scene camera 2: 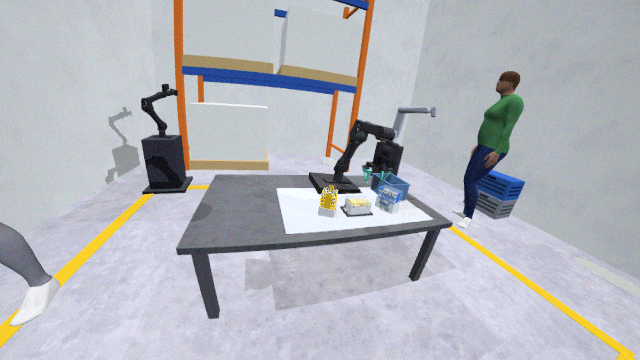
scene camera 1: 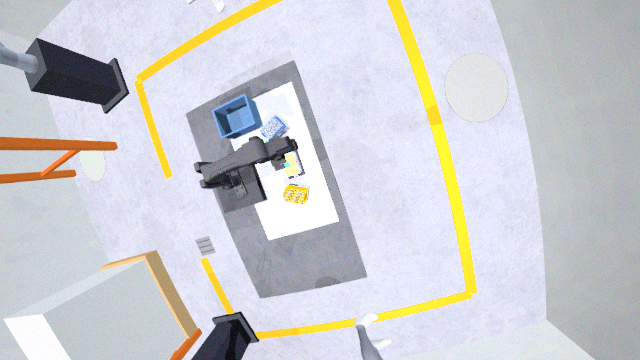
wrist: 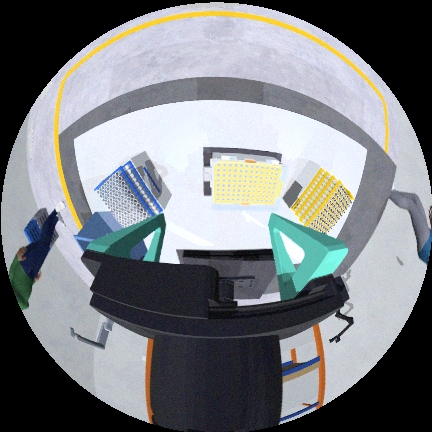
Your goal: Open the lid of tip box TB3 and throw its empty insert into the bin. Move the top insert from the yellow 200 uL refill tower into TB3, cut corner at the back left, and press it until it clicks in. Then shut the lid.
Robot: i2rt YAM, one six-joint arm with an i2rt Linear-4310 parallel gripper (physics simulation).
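Tip box TB3 (scene camera 1: 293,165) (scene camera 2: 357,206) (wrist: 247,182) stands mid-mat on a dark base, a yellow insert with empty holes showing at its top. A clear rim shows around the insert in the wrist view; the lid looks shut, though its clear walls are hard to make out. The yellow refill tower (scene camera 1: 296,194) (scene camera 2: 328,201) (wrist: 322,200) stands beside it, stacked with inserts full of tips. The blue bin (scene camera 1: 217,123) (scene camera 2: 402,193) (wrist: 100,227) stands at the other side; its inside is partly hidden. My gripper (scene camera 1: 276,153) (scene camera 2: 375,178) (wrist: 216,218) is open and empty, above the mat on the arm-base side of TB3.
A blue tip tower (scene camera 1: 273,127) (scene camera 2: 388,197) (wrist: 130,195) stands between TB3 and the bin. The white mat (scene camera 1: 310,215) (scene camera 2: 300,220) (wrist: 210,120) lies on the grey table (scene camera 1: 300,265) (scene camera 2: 240,220). A person (scene camera 2: 500,122) stands beyond the table, near stacked crates (scene camera 2: 501,185).
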